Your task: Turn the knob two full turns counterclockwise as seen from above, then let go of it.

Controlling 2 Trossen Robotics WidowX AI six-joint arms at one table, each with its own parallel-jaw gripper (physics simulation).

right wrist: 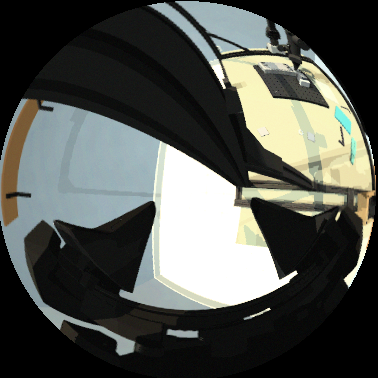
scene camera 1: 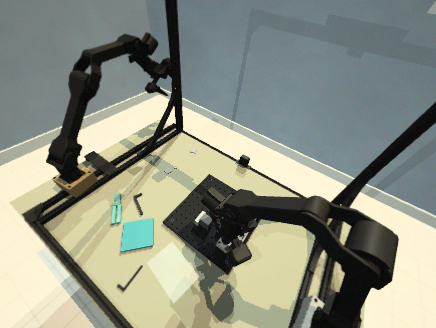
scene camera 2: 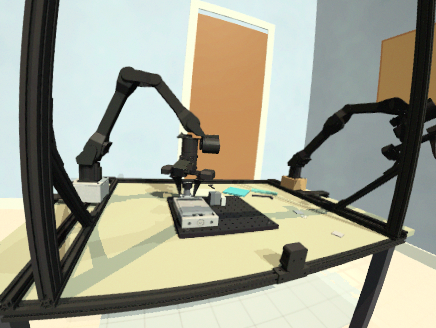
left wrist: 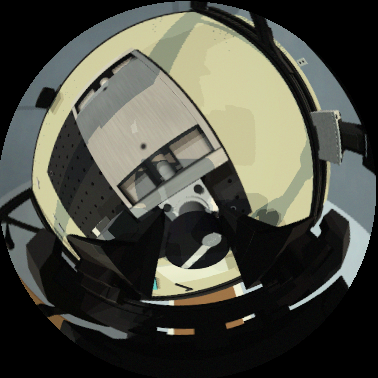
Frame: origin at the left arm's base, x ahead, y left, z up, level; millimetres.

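Seen in the pictures: left gripper, between the fingertips: (scene camera 2: 186, 195); right gripper, between the fingertips: (right wrist: 204, 204) (scene camera 1: 171, 88) (scene camera 2: 419, 164); left arm's base, origin of its link: (scene camera 1: 325, 327) (scene camera 2: 89, 180); right arm's base, origin of its link: (scene camera 1: 72, 175) (scene camera 2: 294, 177).
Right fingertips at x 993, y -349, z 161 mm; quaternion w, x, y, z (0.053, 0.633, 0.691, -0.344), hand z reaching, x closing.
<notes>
Offsets run from my right fingertips to a thing's top centre. "pt": to the spot under its first point. Level surfaces: height alone.
The round black knob {pt dx -658, dy +330, dz -176 mm} (scene camera 2: 187, 189) (left wrist: 195, 227) stands at the end of a silver stage {dx -647, dy +230, dz -200 mm} (scene camera 2: 201, 220) (left wrist: 132, 125), with a pale pointer mark on its top. The stage sits on a black perforated board {dz -229 mm} (scene camera 1: 182, 215) (scene camera 2: 250, 220) (left wrist: 65, 155). My left gripper (scene camera 2: 187, 195) (left wrist: 191, 211) points down around the knob, one finger on each side against its rim, and is shut on it. In scene camera 1 the knob is hidden behind this gripper. My right gripper (scene camera 1: 169, 82) (right wrist: 204, 204) is open and empty, raised far from the board.
A grey-white block {pt dx -550, dy +344, dz -186 mm} (scene camera 1: 202, 220) (scene camera 2: 215, 198) stands on the board close to my left gripper. A teal square {pt dx -402, dy +524, dz -232 mm} (scene camera 1: 137, 234), a teal tool {dx -253, dy +516, dz -230 mm} (scene camera 1: 116, 212) and dark hex keys {dx -302, dy +441, dz -233 mm} (scene camera 1: 139, 202) {dx -494, dy +611, dz -235 mm} (scene camera 1: 131, 278) lie beyond the board. A small black box {pt dx -481, dy -34, dz -199 mm} (scene camera 1: 244, 160) (scene camera 2: 294, 257) is at the table edge.
</notes>
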